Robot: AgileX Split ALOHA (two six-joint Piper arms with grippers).
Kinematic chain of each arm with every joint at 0, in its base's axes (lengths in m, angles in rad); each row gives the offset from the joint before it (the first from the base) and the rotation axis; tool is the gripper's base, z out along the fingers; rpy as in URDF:
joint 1: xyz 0 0 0.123 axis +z
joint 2: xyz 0 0 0 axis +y
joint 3: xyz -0.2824 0 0.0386 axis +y
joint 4: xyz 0.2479 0 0.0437 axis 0.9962 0 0.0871
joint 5: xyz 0 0 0 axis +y
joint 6: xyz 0.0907 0 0.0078 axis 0.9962 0 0.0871
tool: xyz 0 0 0 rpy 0 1.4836 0
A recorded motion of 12 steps. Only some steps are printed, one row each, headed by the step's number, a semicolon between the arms.
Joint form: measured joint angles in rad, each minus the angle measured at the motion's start. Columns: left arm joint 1, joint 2, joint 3, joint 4, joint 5, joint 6; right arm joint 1, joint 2, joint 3, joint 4, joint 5, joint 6.
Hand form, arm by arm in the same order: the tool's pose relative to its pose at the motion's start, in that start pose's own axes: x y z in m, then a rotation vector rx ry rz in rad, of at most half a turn. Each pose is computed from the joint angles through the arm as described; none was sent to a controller.
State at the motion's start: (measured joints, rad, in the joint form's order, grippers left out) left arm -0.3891 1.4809 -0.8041 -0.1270 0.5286 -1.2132; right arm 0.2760 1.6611 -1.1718 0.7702 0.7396 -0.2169
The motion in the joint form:
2: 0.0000 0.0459 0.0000 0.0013 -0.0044 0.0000; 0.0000 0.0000 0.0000 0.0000 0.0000 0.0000
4: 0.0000 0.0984 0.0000 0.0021 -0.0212 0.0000; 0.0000 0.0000 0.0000 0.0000 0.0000 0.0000
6: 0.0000 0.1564 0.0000 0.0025 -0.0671 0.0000; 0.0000 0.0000 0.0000 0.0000 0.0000 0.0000
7: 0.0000 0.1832 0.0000 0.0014 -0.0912 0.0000; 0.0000 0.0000 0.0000 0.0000 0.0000 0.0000
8: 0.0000 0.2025 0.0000 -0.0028 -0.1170 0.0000; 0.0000 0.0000 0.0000 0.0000 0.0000 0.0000
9: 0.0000 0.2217 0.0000 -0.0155 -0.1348 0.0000; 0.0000 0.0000 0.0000 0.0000 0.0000 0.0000
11: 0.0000 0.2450 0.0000 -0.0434 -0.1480 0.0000; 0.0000 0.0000 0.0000 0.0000 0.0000 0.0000
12: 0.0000 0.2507 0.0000 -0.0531 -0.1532 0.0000; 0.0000 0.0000 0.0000 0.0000 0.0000 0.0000
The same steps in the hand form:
2: -0.0004 0.0022 0.0129 -0.0405 0.0091 -0.0018; 0.0000 0.0000 0.0000 0.0000 0.0000 0.0000
4: -0.0010 0.0045 0.0276 -0.0757 0.0157 -0.0043; 0.0000 0.0000 0.0000 0.0000 0.0000 0.0000
6: -0.0023 0.0055 0.0440 -0.0889 0.0136 -0.0071; 0.0000 0.0000 0.0000 0.0000 0.0000 0.0000
7: -0.0029 0.0060 0.0516 -0.0922 0.0120 -0.0095; 0.0000 0.0000 0.0000 0.0000 0.0000 0.0000
8: -0.0035 0.0058 0.0571 -0.0862 0.0089 -0.0142; 0.0000 0.0000 0.0000 0.0000 0.0000 0.0000
9: -0.0035 0.0062 0.0626 -0.0865 0.0112 -0.0270; 0.0000 0.0000 0.0000 0.0000 0.0000 0.0000
11: -0.0028 0.0073 0.0691 -0.0932 0.0203 -0.0546; 0.0000 0.0000 0.0000 0.0000 0.0000 0.0000
12: -0.0026 0.0075 0.0707 -0.0926 0.0224 -0.0641; 0.0000 0.0000 0.0000 0.0000 0.0000 0.0000

